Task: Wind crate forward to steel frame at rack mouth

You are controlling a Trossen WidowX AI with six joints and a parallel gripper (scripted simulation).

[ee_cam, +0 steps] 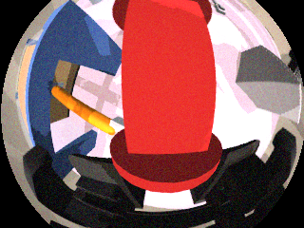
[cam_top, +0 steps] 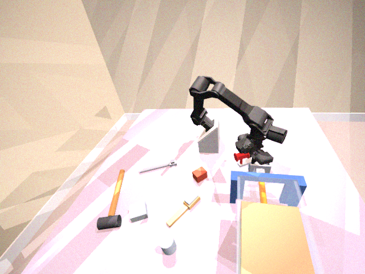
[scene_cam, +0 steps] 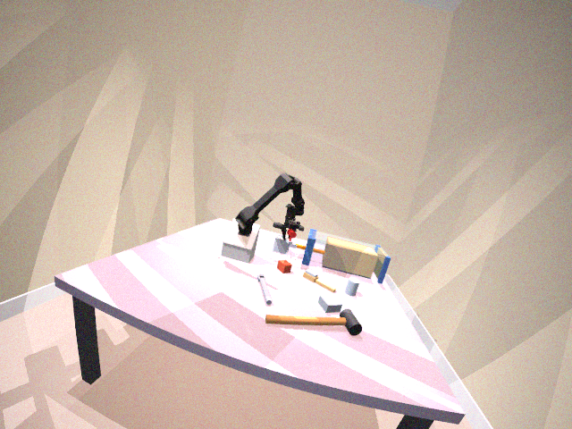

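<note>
Now: the crank handle 2 cm above my gripper tip, 1 cm to the right of it and 1 cm ahead of it. Also, from my gripper tip: grey winch (6 cm below, 4 cm to the left, 4 cm behind); then frame (14 cm ahead, 3 cm to the left, 2 cm above); then red knob (5 cm to the right, 5 cm above, 2 cm ahead).
</note>
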